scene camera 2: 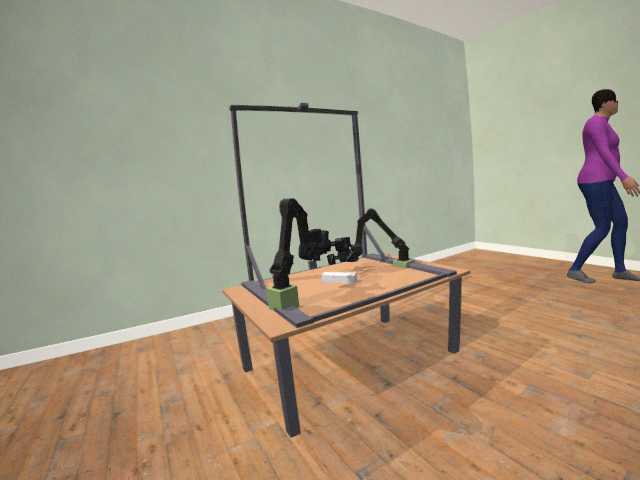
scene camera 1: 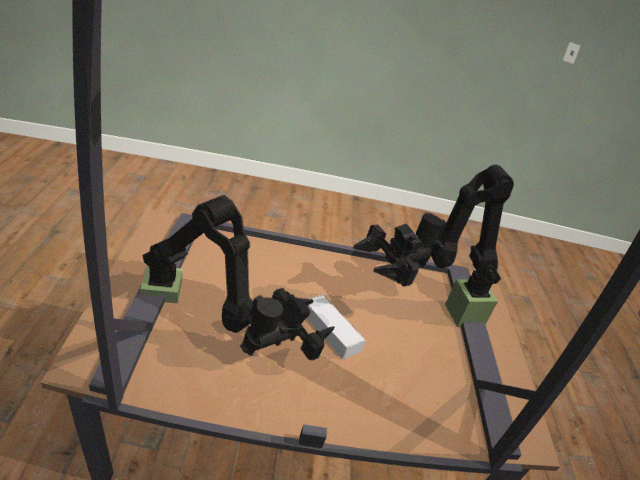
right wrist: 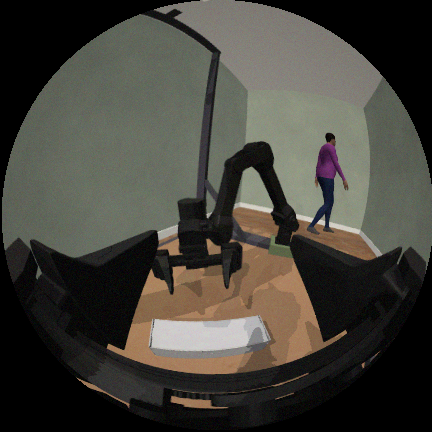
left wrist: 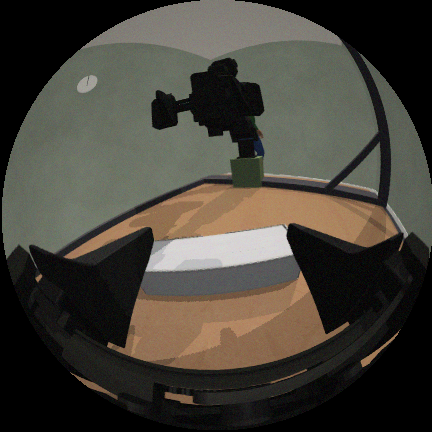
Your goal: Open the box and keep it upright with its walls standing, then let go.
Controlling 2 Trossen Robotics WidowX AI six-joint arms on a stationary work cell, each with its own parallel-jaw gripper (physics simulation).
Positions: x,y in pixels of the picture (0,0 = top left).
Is my right gripper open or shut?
Open.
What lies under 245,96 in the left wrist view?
My right gripper.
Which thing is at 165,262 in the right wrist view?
My left gripper.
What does my right gripper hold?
Nothing.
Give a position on a post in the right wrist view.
At 212,73
